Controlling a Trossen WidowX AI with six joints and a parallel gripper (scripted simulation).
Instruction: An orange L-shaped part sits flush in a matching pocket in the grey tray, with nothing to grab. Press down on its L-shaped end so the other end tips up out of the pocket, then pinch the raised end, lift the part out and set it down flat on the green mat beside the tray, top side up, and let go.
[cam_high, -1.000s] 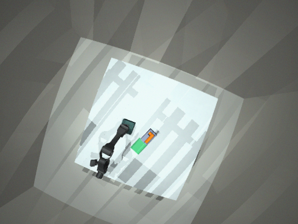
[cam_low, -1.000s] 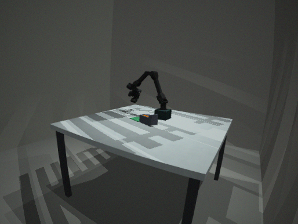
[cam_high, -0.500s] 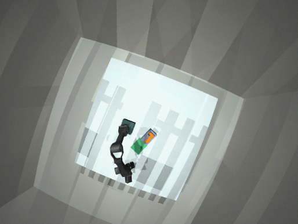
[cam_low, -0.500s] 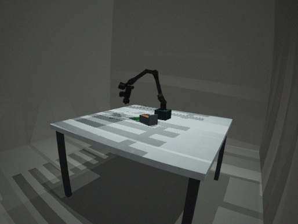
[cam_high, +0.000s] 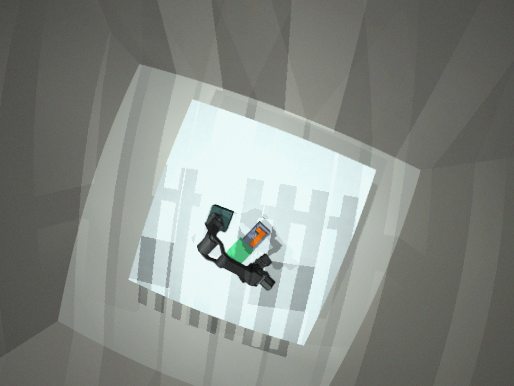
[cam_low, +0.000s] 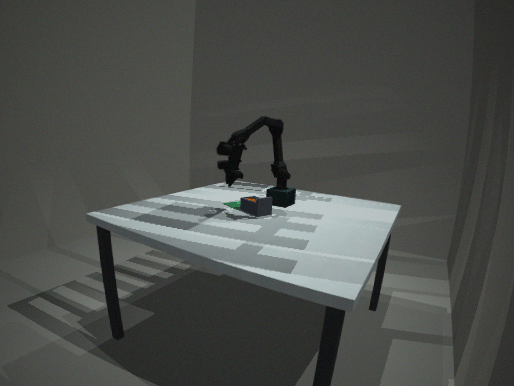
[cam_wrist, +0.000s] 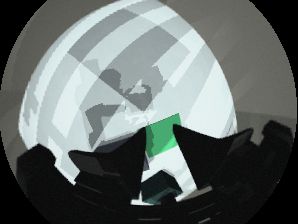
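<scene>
The orange L-shaped part lies 3 cm behind my gripper tip, 16 cm to the left of it and 8 cm below it. Also, from my gripper tip: green mat (10 cm behind, 1 cm to the left, 14 cm below).
</scene>
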